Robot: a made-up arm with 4 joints.
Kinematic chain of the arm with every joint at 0, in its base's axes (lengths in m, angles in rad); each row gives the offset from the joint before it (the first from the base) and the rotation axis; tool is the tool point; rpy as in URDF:
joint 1: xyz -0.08 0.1 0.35 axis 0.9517 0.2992 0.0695
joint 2: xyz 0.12 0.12 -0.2 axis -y
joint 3: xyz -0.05 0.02 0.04 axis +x
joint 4: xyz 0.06 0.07 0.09 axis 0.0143 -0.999 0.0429
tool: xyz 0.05 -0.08 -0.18 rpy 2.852 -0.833 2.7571
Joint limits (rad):
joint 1: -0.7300..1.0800
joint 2: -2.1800..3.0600
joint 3: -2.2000..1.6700
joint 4: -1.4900..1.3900
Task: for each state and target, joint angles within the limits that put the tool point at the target. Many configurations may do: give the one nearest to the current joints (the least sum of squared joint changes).
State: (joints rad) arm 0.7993 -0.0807 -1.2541 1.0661
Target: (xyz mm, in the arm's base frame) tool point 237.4 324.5 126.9
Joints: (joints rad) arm 0.0940 -0.4584 -1.2633 1.1637
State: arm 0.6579 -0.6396 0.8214 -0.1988
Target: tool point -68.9 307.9 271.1
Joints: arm 0.4062 -0.6704 0.5706 -0.8988
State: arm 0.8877 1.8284 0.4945 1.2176
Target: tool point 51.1 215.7 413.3
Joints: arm 0.8944 1.2474 0.5172 0.8690
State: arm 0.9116 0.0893 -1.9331 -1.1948
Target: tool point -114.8 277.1 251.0
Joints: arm 0.6549 0.3952 -1.6929 -0.9222
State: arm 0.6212 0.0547 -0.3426 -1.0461
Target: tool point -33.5 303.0 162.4
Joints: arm 0.4668 0.1768 -0.3089 -0.5626
